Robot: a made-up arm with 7 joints. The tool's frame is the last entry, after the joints. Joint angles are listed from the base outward. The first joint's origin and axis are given. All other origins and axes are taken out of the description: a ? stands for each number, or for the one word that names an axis. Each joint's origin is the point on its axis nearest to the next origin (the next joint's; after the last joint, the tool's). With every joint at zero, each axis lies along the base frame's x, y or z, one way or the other. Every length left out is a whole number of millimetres.
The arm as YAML. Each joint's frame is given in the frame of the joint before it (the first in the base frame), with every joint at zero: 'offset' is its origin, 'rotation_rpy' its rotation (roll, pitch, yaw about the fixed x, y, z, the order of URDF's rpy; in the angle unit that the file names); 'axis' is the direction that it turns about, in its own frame. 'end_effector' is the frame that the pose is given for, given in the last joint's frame.
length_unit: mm
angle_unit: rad
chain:
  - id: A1
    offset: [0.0, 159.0, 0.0]
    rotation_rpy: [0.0, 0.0, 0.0]
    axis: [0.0, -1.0, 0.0]
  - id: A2
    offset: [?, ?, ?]
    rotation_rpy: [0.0, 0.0, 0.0]
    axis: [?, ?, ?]
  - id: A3
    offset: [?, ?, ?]
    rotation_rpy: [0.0, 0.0, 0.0]
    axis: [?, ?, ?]
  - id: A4
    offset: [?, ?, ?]
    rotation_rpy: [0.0, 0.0, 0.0]
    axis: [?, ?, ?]
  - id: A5
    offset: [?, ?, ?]
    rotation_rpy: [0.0, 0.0, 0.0]
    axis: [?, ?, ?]
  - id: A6
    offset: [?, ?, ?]
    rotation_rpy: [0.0, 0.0, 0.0]
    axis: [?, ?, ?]
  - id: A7
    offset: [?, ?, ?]
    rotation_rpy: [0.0, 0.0, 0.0]
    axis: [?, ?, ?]
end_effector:
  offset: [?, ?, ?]
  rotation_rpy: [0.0, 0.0, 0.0]
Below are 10 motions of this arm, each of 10 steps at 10 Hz.
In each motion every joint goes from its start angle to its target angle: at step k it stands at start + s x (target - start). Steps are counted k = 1, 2, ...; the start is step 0. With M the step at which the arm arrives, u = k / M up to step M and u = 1 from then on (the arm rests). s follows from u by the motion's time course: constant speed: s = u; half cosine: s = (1 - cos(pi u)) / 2; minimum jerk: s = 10 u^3 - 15 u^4 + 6 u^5.
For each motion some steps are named. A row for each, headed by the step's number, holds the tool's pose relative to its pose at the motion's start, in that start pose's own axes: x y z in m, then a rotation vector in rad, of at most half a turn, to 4 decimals.
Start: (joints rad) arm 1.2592 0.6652 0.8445 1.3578 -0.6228 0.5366 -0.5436
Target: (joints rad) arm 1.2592 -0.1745 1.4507 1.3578 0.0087 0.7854 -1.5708
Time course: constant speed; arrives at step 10
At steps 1, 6, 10:
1: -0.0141 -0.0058 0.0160 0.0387 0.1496 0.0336
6: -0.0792 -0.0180 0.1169 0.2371 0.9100 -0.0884
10: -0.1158 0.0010 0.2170 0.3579 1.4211 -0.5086

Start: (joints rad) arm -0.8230 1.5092 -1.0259 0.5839 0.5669 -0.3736 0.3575
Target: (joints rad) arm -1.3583 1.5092 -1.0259 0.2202 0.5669 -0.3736 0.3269
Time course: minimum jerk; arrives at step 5
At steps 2, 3, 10:
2: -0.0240 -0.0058 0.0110 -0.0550 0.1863 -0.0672
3: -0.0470 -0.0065 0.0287 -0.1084 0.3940 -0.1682
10: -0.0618 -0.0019 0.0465 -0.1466 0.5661 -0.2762

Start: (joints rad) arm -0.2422 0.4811 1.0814 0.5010 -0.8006 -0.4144 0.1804
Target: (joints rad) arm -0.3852 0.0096 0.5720 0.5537 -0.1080 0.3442 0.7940
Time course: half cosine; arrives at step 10
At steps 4, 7, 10:
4: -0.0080 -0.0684 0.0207 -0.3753 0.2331 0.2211
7: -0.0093 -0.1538 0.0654 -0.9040 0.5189 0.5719
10: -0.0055 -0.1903 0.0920 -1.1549 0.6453 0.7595

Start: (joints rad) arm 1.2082 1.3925 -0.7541 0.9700 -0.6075 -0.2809 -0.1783
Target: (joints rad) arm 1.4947 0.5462 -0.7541 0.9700 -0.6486 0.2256 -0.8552
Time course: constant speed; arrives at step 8
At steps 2, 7, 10:
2: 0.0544 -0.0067 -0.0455 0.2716 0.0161 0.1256
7: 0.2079 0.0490 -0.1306 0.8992 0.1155 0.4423
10: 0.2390 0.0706 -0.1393 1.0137 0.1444 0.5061

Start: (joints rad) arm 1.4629 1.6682 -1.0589 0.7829 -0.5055 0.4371 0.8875
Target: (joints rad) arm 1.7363 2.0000 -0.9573 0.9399 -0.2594 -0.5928 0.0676
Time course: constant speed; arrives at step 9
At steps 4, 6, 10:
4: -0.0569 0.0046 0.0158 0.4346 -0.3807 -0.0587
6: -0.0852 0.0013 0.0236 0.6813 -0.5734 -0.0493
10: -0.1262 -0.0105 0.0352 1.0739 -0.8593 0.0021

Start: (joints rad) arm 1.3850 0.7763 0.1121 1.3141 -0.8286 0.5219 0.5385
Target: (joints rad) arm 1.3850 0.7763 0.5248 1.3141 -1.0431 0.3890 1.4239
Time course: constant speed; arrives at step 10
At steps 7, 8, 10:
7: -0.0326 0.0308 0.0050 -0.4308 0.0755 0.1035
8: -0.0378 0.0344 0.0062 -0.4945 0.0844 0.1225
10: -0.0485 0.0411 0.0092 -0.6238 0.0998 0.1640

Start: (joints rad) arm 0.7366 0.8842 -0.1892 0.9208 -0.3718 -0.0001 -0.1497
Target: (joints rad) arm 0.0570 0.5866 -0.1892 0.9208 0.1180 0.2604 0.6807
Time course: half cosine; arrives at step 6
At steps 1, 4, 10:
1: -0.0025 -0.0142 0.0077 -0.1049 0.0295 0.0278
4: -0.0338 -0.1293 0.1304 -1.1536 0.3776 0.3984
10: -0.0446 -0.1527 0.1912 -1.5046 0.5265 0.5981

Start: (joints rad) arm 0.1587 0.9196 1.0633 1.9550 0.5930 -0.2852 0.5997
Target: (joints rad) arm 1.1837 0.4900 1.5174 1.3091 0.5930 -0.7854 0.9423
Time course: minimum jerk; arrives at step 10
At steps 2, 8, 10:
2: -0.0035 0.0031 0.0050 0.0735 -0.0262 -0.0343
8: -0.1037 -0.0512 0.0292 1.2129 -0.3278 -0.2945
10: -0.1123 -0.0588 0.0211 1.2850 -0.3418 -0.2876

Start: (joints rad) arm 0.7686 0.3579 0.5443 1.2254 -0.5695 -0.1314 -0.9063
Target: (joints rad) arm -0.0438 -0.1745 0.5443 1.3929 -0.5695 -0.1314 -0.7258
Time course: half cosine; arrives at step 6
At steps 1, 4, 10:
1: -0.0070 0.0066 0.0183 -0.0551 0.0232 -0.0239
4: -0.0409 0.1353 0.1767 -0.5323 0.3321 -0.3057
10: -0.0313 0.1987 0.2157 -0.6612 0.4715 -0.4263

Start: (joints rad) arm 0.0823 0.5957 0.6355 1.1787 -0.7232 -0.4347 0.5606
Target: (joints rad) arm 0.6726 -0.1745 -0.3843 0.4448 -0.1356 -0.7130 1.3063
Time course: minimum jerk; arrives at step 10
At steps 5, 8, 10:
5: 0.1378 -0.1185 -0.1028 -0.6745 -0.6651 0.3579
8: 0.3063 -0.1607 -0.1277 -1.2176 -1.2562 0.2348
10: 0.3272 -0.1624 -0.1262 -1.2827 -1.3209 0.1865

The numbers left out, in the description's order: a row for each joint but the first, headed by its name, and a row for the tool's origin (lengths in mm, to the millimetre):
A2: xyz 0.0 0.0 0.0, axis 1.0 0.0 0.0
A3: xyz 0.0 0.0 -256.0, axis 0.0 0.0 1.0
A4: xyz 0.0 0.0 0.0, axis 0.0 -1.0 0.0
A5: xyz 0.0 0.0 -162.0, axis 0.0 0.0 1.0
A6: xyz 0.0 0.0 0.0, axis 0.0 1.0 0.0
A7: xyz 0.0 0.0 0.0, axis -1.0 0.0 0.0
tool: xyz 0.0 0.0 0.0

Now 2 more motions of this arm.
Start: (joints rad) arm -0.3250 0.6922 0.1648 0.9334 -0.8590 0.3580 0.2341
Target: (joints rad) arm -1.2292 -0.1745 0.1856 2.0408 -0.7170 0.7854 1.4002
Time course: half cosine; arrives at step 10
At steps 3, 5, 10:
3: 0.0192 -0.0624 0.0418 -0.3500 -0.0856 0.0443
5: 0.0266 -0.1254 0.1244 -0.8633 -0.1727 0.1642
10: 0.0124 -0.1415 0.2761 -1.6563 -0.2829 0.5598

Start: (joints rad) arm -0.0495 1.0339 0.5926 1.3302 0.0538 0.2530 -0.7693
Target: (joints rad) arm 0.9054 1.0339 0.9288 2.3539 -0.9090 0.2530 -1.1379
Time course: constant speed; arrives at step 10
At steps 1, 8, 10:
1: 0.0270 0.0066 -0.0077 0.1527 -0.1139 0.0884
8: 0.1346 0.1265 0.0074 1.6740 -0.5731 0.4472
10: 0.1388 0.1539 0.0350 2.2014 -0.5577 0.4183

